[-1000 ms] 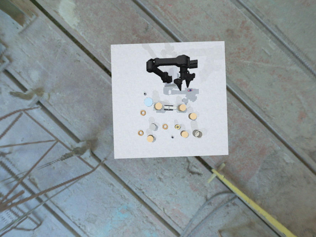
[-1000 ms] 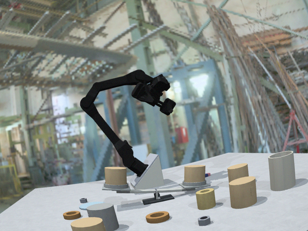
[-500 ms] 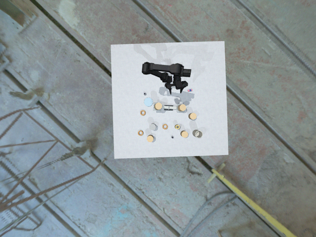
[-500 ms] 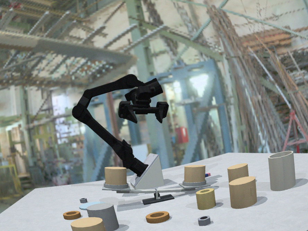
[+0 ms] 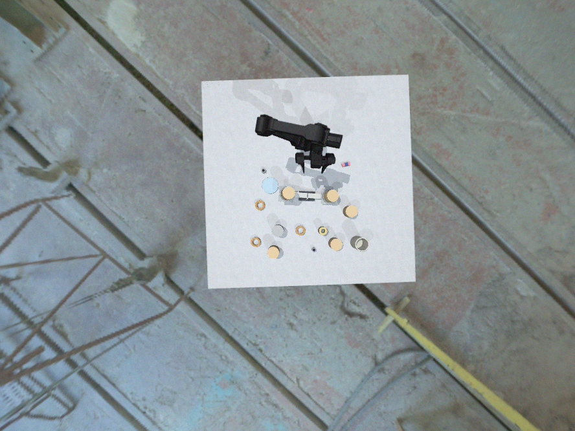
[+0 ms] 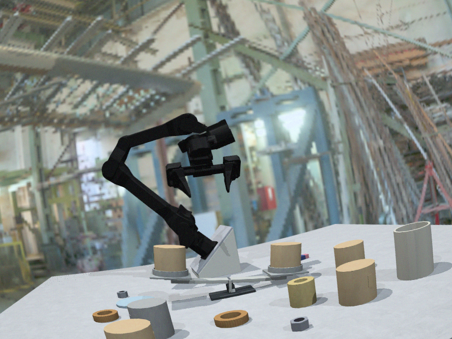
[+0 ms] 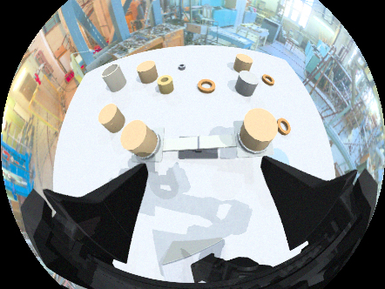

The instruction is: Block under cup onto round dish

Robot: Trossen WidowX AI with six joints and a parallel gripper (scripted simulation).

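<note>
The grey block is 19 cm below my gripper tip, 12 cm to the left of it and 11 cm ahead of it. The rest, counted from my gripper tip: tan cup: 15 cm to the right, 12 cm below, 8 cm ahead; then balance beam: 20 cm below, 10 cm ahead, 1 cm to the right; then pale blue round dish: 24 cm to the right, 23 cm below, 1 cm ahead.
</note>
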